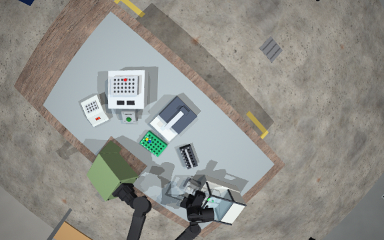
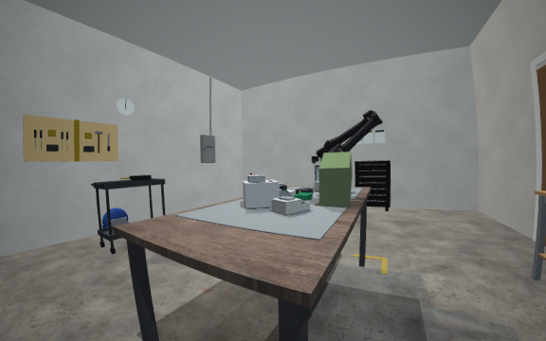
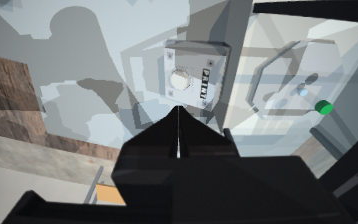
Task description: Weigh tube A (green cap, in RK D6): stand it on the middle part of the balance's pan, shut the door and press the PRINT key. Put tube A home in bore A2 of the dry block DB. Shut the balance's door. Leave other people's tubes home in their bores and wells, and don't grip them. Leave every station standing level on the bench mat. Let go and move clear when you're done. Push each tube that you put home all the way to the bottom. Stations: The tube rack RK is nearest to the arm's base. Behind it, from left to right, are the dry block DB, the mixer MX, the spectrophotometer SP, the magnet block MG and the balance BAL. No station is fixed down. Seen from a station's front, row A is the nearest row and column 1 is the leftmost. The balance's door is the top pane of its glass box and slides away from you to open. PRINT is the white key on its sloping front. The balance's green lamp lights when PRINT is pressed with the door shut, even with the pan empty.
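Right now my hand is 4 cm short of the sliding door, 11 cm to the left of it and 7 cm below it. The rest, counted from my hand: green-capped tube (5 cm ahead, 14 cm to the right, 4 cm below); white print key (7 cm below); balance pan (5 cm ahead, 14 cm to the right, 6 cm below).
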